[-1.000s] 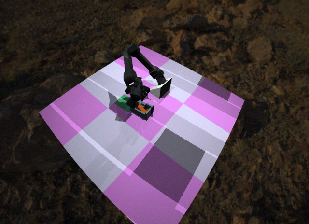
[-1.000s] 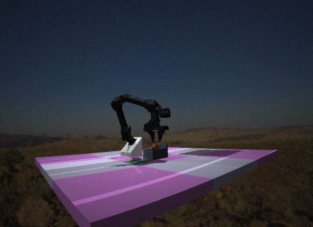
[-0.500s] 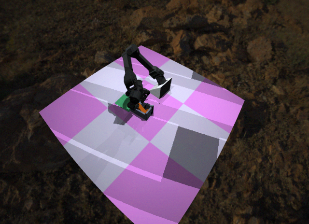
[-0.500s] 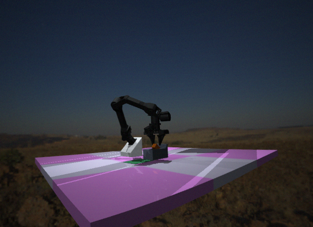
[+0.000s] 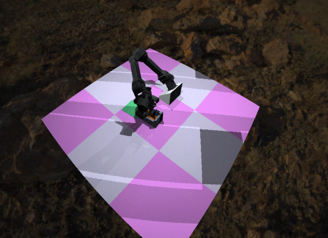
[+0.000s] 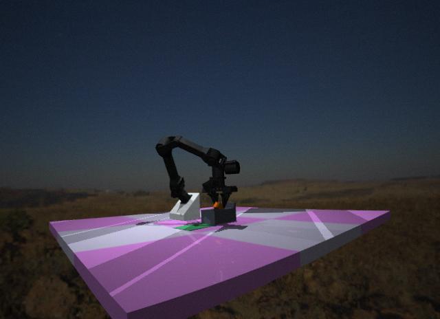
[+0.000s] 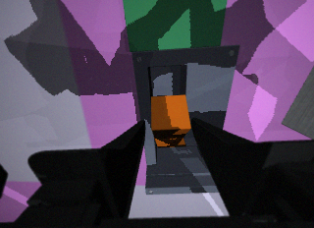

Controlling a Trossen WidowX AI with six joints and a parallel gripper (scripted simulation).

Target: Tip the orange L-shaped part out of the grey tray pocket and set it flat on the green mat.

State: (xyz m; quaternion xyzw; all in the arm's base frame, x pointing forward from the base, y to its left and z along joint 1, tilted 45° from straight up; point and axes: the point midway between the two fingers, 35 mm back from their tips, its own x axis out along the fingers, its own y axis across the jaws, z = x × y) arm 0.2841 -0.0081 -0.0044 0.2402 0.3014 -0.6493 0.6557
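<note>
Right now my gripper tip is 20 mm past the orange L-shaped part, 30 mm to the right of it and 30 mm above it. The rest, counted from my gripper tip: green mat (150 mm to the right, 80 mm below).
</note>
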